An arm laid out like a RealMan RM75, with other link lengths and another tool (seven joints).
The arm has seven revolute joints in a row. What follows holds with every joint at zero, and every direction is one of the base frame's. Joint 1 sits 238.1 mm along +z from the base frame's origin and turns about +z. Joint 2 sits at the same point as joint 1 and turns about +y. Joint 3 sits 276.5 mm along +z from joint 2 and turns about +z. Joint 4 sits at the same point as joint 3 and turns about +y. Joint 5 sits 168.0 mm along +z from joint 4 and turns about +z. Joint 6 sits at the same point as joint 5 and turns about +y. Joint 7 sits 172.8 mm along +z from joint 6 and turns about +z. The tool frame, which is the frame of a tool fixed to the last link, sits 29.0 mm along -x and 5.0 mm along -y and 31.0 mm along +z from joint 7; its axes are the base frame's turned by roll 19.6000, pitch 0.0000 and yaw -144.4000 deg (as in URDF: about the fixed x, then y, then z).
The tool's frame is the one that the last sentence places.
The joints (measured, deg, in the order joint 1, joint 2, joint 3, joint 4, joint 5, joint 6, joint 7), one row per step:
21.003 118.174 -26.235 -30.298 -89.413 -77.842 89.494
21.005 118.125 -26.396 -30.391 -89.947 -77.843 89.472
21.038 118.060 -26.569 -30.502 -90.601 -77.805 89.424
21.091 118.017 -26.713 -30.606 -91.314 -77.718 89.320
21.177 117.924 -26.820 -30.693 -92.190 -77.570 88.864
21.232 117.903 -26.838 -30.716 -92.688 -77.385 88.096
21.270 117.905 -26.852 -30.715 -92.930 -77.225 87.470
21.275 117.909 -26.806 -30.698 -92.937 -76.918 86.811
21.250 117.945 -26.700 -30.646 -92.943 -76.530 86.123
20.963 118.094 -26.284 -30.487 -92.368 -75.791 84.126
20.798 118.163 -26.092 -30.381 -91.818 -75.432 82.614
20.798 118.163 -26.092 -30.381 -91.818 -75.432 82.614
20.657 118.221 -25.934 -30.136 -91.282 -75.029 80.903
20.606 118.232 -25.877 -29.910 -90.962 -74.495 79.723
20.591 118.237 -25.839 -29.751 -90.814 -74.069 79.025
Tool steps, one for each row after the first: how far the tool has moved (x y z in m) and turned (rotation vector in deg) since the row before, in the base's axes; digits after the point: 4 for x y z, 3 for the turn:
-0.0001 -0.0003 -0.0017 -0.503 -0.484 0.128
-0.0001 -0.0001 -0.0020 -0.579 -0.620 0.146
0.0000 -0.0001 -0.0022 -0.585 -0.684 0.127
0.0002 0.0000 -0.0023 -0.549 -1.121 0.228
0.0002 0.0000 -0.0014 -0.115 -1.041 0.234
0.0001 0.0001 -0.0008 0.026 -0.726 0.171
0.0008 0.0003 0.0002 0.305 -0.642 -0.012
0.0013 0.0002 0.0001 0.350 -0.622 -0.145
0.0035 -0.0007 0.0020 1.450 -1.262 -0.365
0.0015 -0.0004 0.0017 1.048 -0.925 -0.004
0.0000 0.0000 0.0000 0.000 0.000 0.000
0.0016 -0.0004 0.0011 0.994 -1.048 0.002
0.0017 0.0002 0.0005 0.625 -0.844 -0.195
0.0014 0.0002 0.0001 0.342 -0.543 -0.216

